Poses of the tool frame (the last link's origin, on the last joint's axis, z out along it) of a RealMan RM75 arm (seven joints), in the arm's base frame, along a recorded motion.
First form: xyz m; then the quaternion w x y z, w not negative.
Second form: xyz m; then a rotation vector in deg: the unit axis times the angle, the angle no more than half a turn. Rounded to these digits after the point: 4 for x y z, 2 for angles.
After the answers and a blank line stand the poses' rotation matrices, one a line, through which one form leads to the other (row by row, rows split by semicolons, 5 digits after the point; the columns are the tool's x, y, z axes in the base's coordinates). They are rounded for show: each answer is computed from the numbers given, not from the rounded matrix.
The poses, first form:
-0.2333, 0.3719, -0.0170, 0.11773, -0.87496, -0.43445, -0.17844
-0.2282, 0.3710, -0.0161, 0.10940, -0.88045, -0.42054, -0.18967
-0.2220, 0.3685, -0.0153, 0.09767, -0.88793, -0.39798, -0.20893
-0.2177, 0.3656, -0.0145, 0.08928, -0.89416, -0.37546, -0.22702
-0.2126, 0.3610, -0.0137, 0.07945, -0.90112, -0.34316, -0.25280
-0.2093, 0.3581, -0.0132, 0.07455, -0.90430, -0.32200, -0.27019
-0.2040, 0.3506, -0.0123, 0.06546, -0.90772, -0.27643, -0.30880
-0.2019, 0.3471, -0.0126, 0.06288, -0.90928, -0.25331, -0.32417
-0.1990, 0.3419, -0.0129, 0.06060, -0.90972, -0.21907, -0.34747
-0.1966, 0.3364, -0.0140, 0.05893, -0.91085, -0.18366, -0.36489
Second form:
-0.2333, 0.3719, -0.0170, -146.68, -72.83, -29.91
-0.2282, 0.3710, -0.0161, -148.31, -70.84, -31.95
-0.2220, 0.3685, -0.0153, -150.59, -67.50, -35.43
-0.2177, 0.3656, -0.0145, -152.40, -63.99, -38.69
-0.2126, 0.3610, -0.0137, -154.48, -58.83, -43.34
-0.2093, 0.3581, -0.0132, -155.47, -55.36, -46.45
-0.2040, 0.3506, -0.0123, -156.91, -47.78, -53.38
-0.2019, 0.3471, -0.0126, -157.43, -43.86, -56.12
-0.1990, 0.3419, -0.0129, -157.72, -37.98, -60.24
-0.1966, 0.3364, -0.0140, -158.07, -31.87, -63.32

0.55883 0.80227 0.20996; 0.71824 -0.59479 0.36106; 0.41455 -0.05097 -0.90860
0.57434 0.78204 0.24198; 0.69904 -0.62235 0.35217; 0.42601 -0.03312 -0.90411
0.59592 0.74757 0.29329; 0.66595 -0.66414 0.33975; 0.44877 -0.00715 -0.89362
0.61498 0.71198 0.33894; 0.63091 -0.70212 0.33013; 0.47303 0.01081 -0.88098
0.63667 0.65863 0.40108; 0.57829 -0.75186 0.31669; 0.51014 0.03031 -0.85956
0.64663 0.62265 0.44065; 0.54208 -0.78152 0.30883; 0.53667 0.03917 -0.84288
0.65646 0.54226 0.52441; 0.46141 -0.83860 0.28956; 0.59679 0.05188 -0.80072
0.66149 0.50143 0.55767; 0.41989 -0.86376 0.27858; 0.62138 0.04988 -0.78192
0.66254 0.44070 0.60566; 0.35647 -0.89667 0.26250; 0.65876 0.04198 -0.75118
0.66625 0.37758 0.64308; 0.29157 -0.92559 0.24139; 0.68637 0.02668 -0.72676

